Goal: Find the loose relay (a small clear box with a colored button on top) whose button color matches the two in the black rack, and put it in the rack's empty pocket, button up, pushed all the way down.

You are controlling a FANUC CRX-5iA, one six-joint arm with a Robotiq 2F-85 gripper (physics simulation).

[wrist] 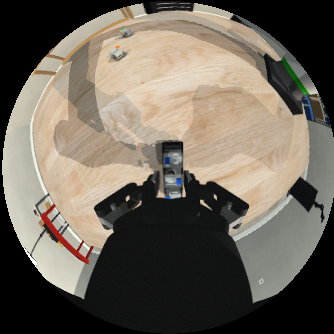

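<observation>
The black rack [172, 145] stands on the wooden table just in front of my gripper, running lengthwise toward it. Three clear relays show in its row: a far one [175, 158] with a blue button at its left, a middle one [170, 176] with a blue button at its right, and a near one [174, 194], partly hidden by the gripper, with blue at its left. Whether each is fully down cannot be told. A loose relay with an orange button [117, 54] and one with a green button [126, 33] lie far off at upper left. My gripper [171, 175] is open, its fingertips either side of the rack in this view.
The robot's black base plate [283, 86] with a green ring stands at the right edge of the table [225, 65]. A black panel [303, 194] is at the lower right. A red frame [64, 241] stands beyond the table's lower left edge.
</observation>
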